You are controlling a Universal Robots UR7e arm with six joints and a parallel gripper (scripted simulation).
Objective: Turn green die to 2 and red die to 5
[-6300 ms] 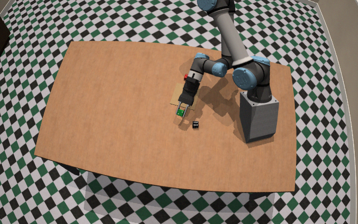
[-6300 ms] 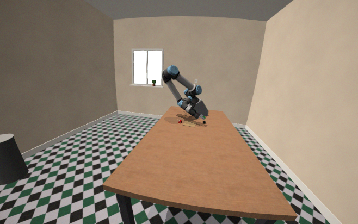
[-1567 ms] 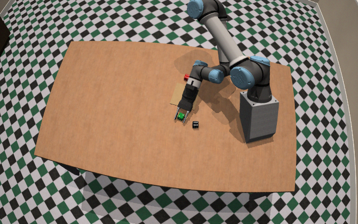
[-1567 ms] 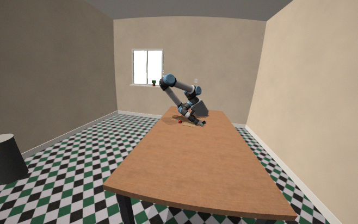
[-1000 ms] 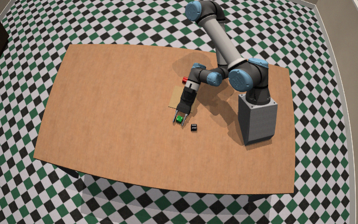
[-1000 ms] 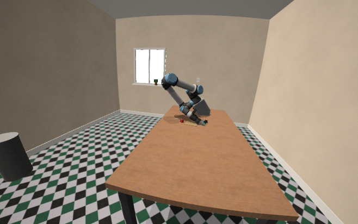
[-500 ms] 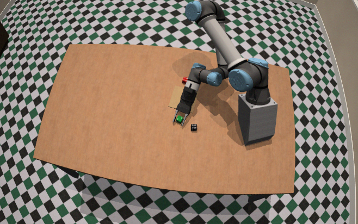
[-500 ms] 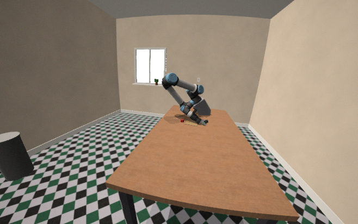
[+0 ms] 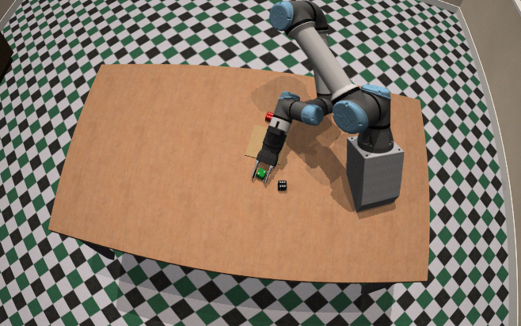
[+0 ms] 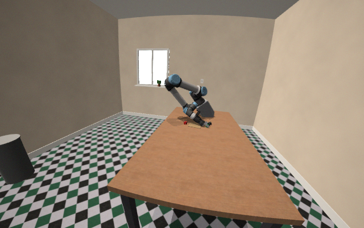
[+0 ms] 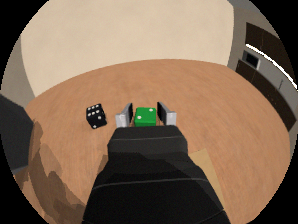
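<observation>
My hand is 10 mm to the left of the green die and 10 mm above it. From my hand the other things lie so: black die (80 mm behind, 40 mm to the left, 10 mm below); tan mat (140 mm to the right, 40 mm behind, 20 mm below); red die (250 mm to the right, 70 mm behind, 10 mm below).
</observation>
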